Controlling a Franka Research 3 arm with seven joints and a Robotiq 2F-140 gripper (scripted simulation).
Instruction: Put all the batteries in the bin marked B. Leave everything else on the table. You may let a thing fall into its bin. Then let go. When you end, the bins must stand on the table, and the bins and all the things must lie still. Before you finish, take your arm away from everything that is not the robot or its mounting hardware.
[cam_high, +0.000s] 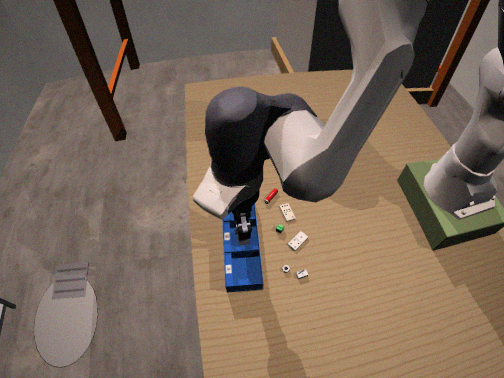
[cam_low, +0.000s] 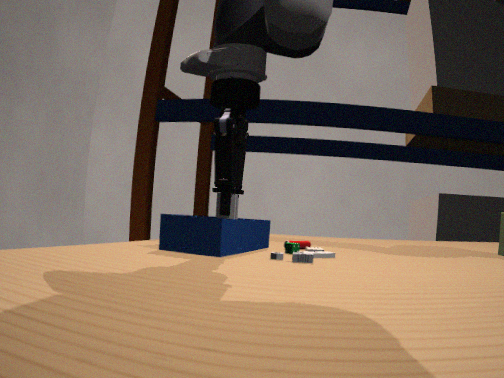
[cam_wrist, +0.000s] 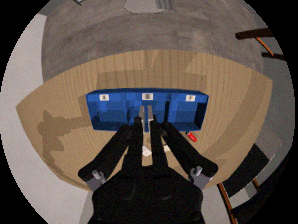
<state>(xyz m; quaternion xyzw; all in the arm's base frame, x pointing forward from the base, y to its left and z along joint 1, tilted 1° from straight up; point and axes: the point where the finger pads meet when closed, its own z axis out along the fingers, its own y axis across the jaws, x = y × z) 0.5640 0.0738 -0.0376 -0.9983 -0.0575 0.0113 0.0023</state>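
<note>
The blue bin is 3 cm below my hand and 1 cm ahead of it. Round my hand: grey ring: 10 cm behind, 8 cm to the left, 4 cm below; then red battery: 14 cm to the right, 8 cm behind, 4 cm below; then green cube: 9 cm behind, 4 cm below, 3 cm to the right.
</note>
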